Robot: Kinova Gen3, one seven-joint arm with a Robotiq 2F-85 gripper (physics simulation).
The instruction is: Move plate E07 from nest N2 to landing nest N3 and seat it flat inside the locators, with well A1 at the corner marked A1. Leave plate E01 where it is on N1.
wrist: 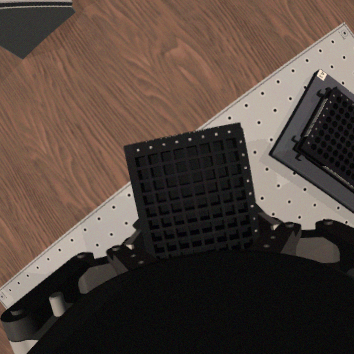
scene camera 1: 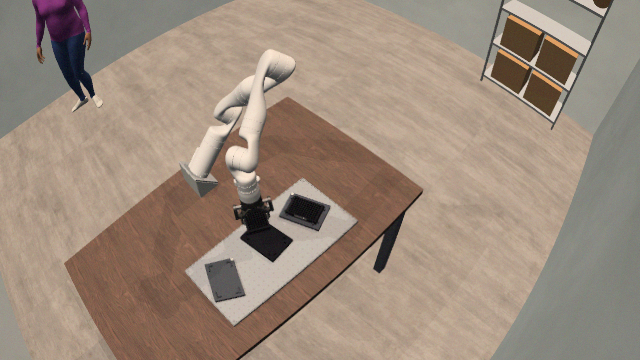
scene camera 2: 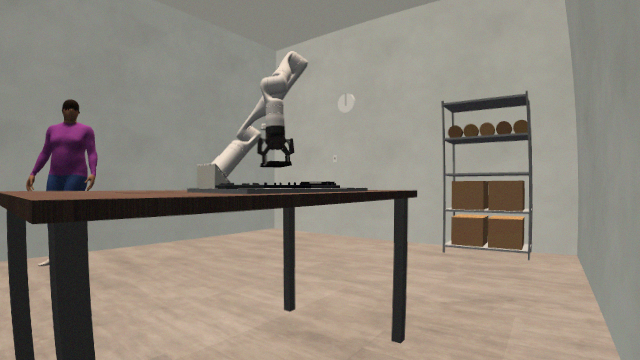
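My gripper (scene camera 1: 254, 216) (scene camera 2: 276, 162) (wrist: 200, 233) is shut on plate E07 (scene camera 1: 257, 221) (scene camera 2: 276, 164) (wrist: 190, 185), a black plate with a grid of square wells. The plate looks about level and hangs well above the board. In scene camera 1 it shows beside and partly over the upper edge of black nest N2 (scene camera 1: 270, 244). Grey nest N3 (scene camera 1: 225, 281) lies at the board's left end, with corner locators and a small white mark at its upper right corner. Plate E01 (scene camera 1: 306, 209) (wrist: 341, 135) sits on nest N1 (scene camera 1: 320, 224) (wrist: 287, 149). Well A1 on E07 cannot be told.
The light perforated board (scene camera 1: 260, 280) (wrist: 280, 110) lies on the wooden table (scene camera 1: 150, 250) (scene camera 2: 150, 207) (wrist: 125, 75). The arm's grey base (scene camera 1: 199, 184) (scene camera 2: 206, 175) stands at the table's edge. A person (scene camera 1: 62, 22) (scene camera 2: 70, 150) and a shelf unit (scene camera 2: 529, 175) stand beyond the table.
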